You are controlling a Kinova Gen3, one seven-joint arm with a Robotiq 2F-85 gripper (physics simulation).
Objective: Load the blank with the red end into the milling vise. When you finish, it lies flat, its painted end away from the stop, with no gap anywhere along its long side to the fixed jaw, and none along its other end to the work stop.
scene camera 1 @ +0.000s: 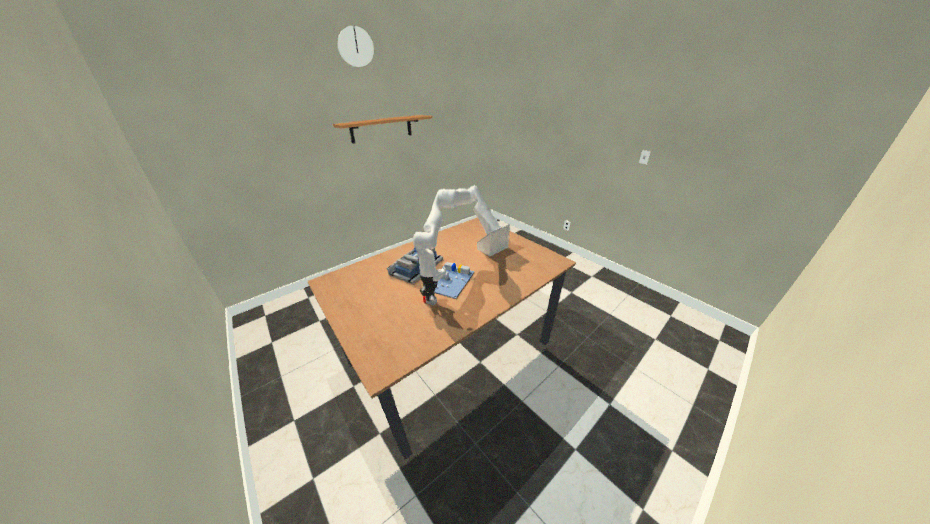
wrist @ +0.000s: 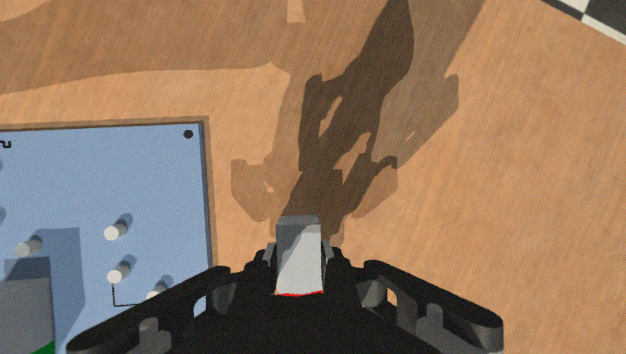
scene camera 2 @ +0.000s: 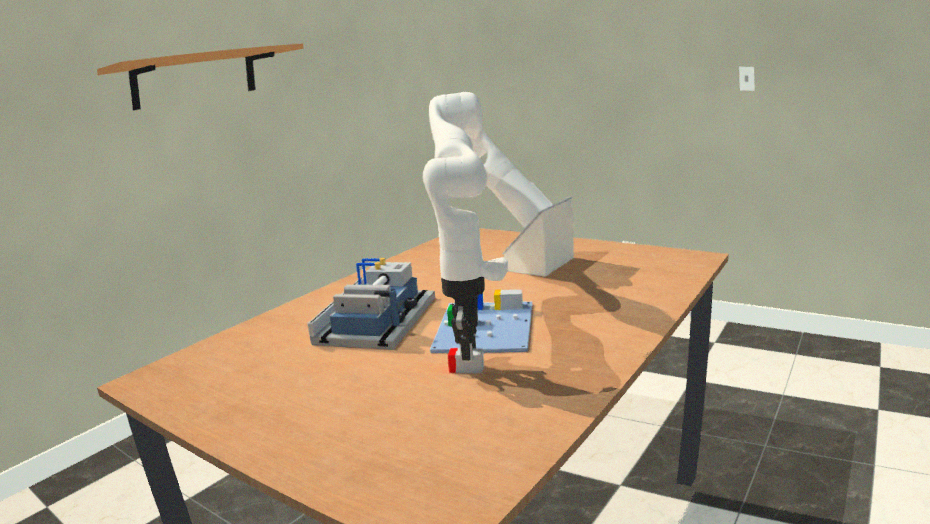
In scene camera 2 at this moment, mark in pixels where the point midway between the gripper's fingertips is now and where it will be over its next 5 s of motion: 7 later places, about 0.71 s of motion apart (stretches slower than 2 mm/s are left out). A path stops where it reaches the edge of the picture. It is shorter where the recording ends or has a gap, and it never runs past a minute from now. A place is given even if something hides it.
The gripper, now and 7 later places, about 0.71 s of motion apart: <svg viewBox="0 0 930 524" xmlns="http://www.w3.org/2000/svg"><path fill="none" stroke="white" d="M468 357L465 299L419 276L373 272L359 264L358 264L360 275L360 276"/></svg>
